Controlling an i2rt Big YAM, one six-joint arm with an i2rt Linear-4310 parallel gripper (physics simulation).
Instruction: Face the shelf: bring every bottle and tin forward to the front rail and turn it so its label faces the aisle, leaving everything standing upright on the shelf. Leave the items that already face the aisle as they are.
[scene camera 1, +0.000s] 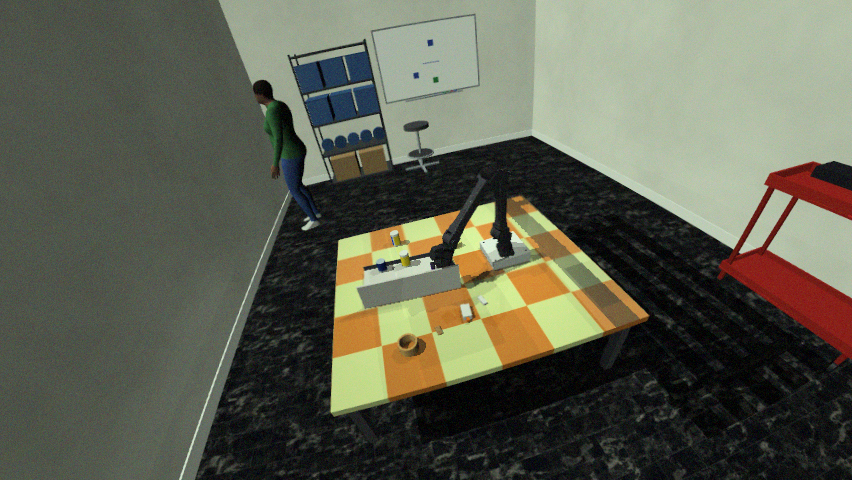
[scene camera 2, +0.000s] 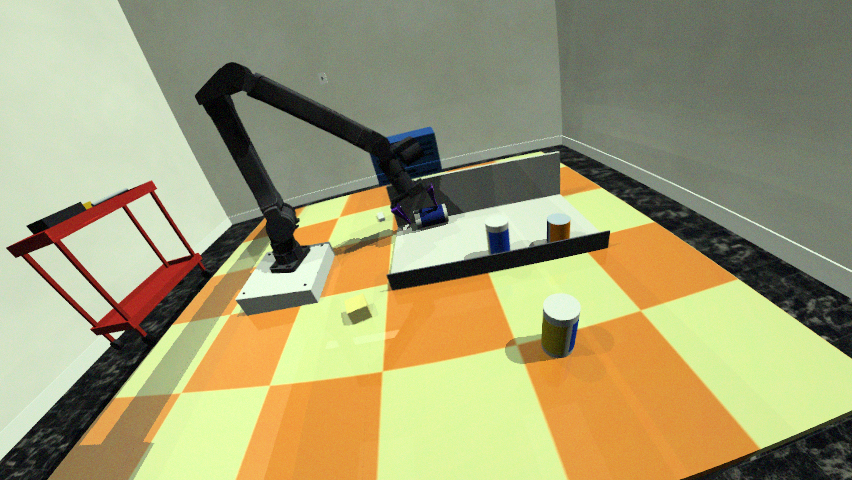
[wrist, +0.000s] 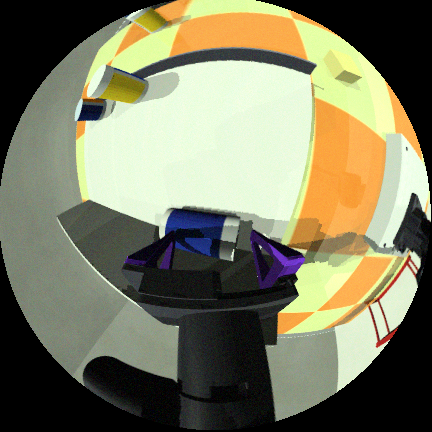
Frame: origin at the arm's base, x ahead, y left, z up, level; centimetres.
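Where they show: gripper, fingertip midpoint: (scene camera 2: 423, 215) (wrist: 212, 234); arm's base, link origin: (scene camera 1: 505, 250) (scene camera 2: 291, 260).
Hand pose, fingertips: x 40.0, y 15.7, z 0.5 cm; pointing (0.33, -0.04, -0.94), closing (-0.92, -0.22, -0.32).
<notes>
Things, the pixels of their top centre, and the offset from my fingertips. "pt": a spot on its surface instead.
- white shelf, surface spot: (wrist: 201, 141) pt dx +5.4, dy -9.9, dz -4.1 cm
- blue tin with white ends, top centre: (wrist: 191, 244) (scene camera 2: 429, 207) dx +1.8, dy +1.4, dz +1.7 cm
- blue-and-yellow tin, top centre: (wrist: 94, 79) (scene camera 2: 496, 220) (scene camera 1: 403, 252) dx +20.7, dy -18.7, dz +5.5 cm
- orange-and-blue tin, top centre: (scene camera 2: 558, 218) (wrist: 77, 109) (scene camera 1: 380, 261) dx +35.6, dy -17.0, dz +2.9 cm
- dark front rail, top centre: (wrist: 132, 72) (scene camera 2: 500, 252) (scene camera 1: 405, 257) dx +20.8, dy -22.1, dz -1.3 cm
- third tin, top centre: (scene camera 2: 561, 306) (scene camera 1: 394, 232) dx +28.6, dy -44.8, dz +3.5 cm
- shelf's grey back panel, surface spot: (scene camera 1: 411, 285) pt dx +15.9, dy +7.9, dz +3.4 cm
- yellow block, top centre: (scene camera 2: 355, 303) dx -12.5, dy -33.5, dz -2.6 cm
- tape roll, top centre: (scene camera 1: 407, 341) dx +18.5, dy +39.5, dz -1.4 cm
- small white box, top centre: (scene camera 1: 466, 311) dx -10.9, dy +24.1, dz -3.6 cm
My gripper (scene camera 2: 420, 212) (wrist: 212, 234) is open at the back of the white shelf (scene camera 2: 453, 241) (wrist: 201, 141), at the end nearest the arm's base. A blue tin with white ends (scene camera 2: 433, 215) (wrist: 200, 235) lies on its side on the shelf between the spread purple fingers. A blue-and-yellow tin (scene camera 2: 497, 233) (scene camera 1: 405, 257) (wrist: 120, 85) and an orange-and-blue tin (scene camera 2: 558, 227) (scene camera 1: 381, 264) (wrist: 90, 109) stand upright by the dark front rail (scene camera 2: 500, 260) (wrist: 225, 54). A third tin (scene camera 2: 559, 325) (scene camera 1: 395, 237) stands upright on the table in front of the rail, off the shelf. In scene camera 1 the shelf's grey back panel (scene camera 1: 411, 285) hides the lying tin.
The arm's white base (scene camera 2: 285, 283) stands beside the shelf, with a yellow block (scene camera 2: 356, 305) (wrist: 342, 68) near it. A tape roll (scene camera 1: 408, 344) and a small white box (scene camera 1: 465, 310) lie behind the shelf. A red cart (scene camera 2: 148, 292) and a person (scene camera 1: 285, 149) are off the table.
</notes>
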